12 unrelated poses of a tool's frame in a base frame.
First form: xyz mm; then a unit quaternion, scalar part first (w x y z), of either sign.
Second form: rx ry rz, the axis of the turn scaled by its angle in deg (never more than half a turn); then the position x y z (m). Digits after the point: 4 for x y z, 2 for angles.
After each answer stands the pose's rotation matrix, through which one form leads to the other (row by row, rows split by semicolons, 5 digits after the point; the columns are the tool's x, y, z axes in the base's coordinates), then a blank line. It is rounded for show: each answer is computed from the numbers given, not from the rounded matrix.
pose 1, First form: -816.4, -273.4, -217.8, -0.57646, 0.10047, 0.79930, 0.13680
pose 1, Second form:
-13.48, -107.21, -18.35, -0.8164, -0.2734, -0.2178
-0.31520 0.31833 -0.89404; 0.00289 0.94238 0.33452; 0.94902 0.10286 -0.29796

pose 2, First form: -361.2, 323.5, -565.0, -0.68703, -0.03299, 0.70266, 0.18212
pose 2, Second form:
4.23, -90.13, -23.36, -0.3612, 0.3235, -0.5650
-0.05380 0.20388 -0.97752; -0.29661 0.93149 0.21061; 0.95348 0.30127 0.01036

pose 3, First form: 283.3, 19.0, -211.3, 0.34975, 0.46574, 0.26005, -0.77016
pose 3, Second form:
69.13, 38.60, -114.31, 0.2833, 0.0190, -0.2113
-0.32153 0.78095 -0.53548; -0.29649 -0.62010 -0.72634; -0.89928 -0.07477 0.43093

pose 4, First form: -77.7, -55.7, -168.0, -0.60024, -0.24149, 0.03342, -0.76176
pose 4, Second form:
32.07, -4.44, 101.17, -0.0777, -0.0557, -0.1680
-0.16279 -0.93062 0.32779; 0.89834 -0.27719 -0.34082; 0.40803 0.23899 0.88113

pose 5, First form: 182.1, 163.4, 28.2, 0.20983, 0.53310, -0.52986, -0.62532
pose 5, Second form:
84.93, -84.42, -99.63, 0.1821, 0.1634, 0.0282
-0.34355 -0.30251 -0.88908; -0.82736 -0.35044 0.43894; -0.44435 0.88638 -0.12989

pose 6, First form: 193.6, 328.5, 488.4, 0.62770, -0.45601, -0.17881, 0.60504
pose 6, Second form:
-59.89, -23.48, 79.46, 0.1936, 0.3285, 0.4884
0.20391 -0.59649 -0.77629; 0.92265 -0.14804 0.35610; -0.32733 -0.78885 0.52016

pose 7, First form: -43.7, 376.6, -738.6, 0.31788, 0.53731, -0.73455, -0.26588
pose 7, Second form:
81.00, -110.73, -40.08, -0.0437, 0.3766, -0.7386
-0.22050 -0.62032 -0.75271; -0.95839 0.28122 0.04900; 0.18128 0.73220 -0.65652

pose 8, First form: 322.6, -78.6, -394.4, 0.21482, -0.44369, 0.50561, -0.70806
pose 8, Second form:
-70.50, 80.34, -112.51, 0.3226, -0.0786, -0.3944
-0.51398 -0.14446 0.84555; -0.75288 -0.39642 -0.52538; 0.41109 -0.90663 0.09499

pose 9, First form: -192.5, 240.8, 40.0, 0.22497, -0.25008, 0.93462, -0.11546
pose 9, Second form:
-39.53, 147.72, -18.25, -0.1925, 0.2408, 0.0400
-0.77370 -0.41551 0.47827; -0.51941 0.84826 -0.10330; -0.36278 -0.32834 -0.87211

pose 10, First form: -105.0, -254.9, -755.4, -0.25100, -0.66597, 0.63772, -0.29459
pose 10, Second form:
103.84, -99.43, 45.93, -0.1050, -0.2549, -0.7554
0.01305 -0.99730 0.07224; -0.70153 -0.06061 -0.71006; 0.71252 -0.04142 -0.70043

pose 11, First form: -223.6, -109.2, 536.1, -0.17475, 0.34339, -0.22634, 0.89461
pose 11, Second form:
-55.76, 36.75, -145.26, -0.2236, -0.1092, 0.5361
-0.70309 0.15722 0.69350; -0.46811 -0.83647 -0.28495; 0.53529 -0.52498 0.66171

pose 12, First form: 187.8, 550.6, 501.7, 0.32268, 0.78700, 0.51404, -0.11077
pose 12, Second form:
118.36, 77.31, -16.66, 0.1878, 0.5506, 0.5017
0.44698 0.88059 0.15739; 0.73761 -0.26328 -0.62178; -0.50609 0.39402 -0.76721

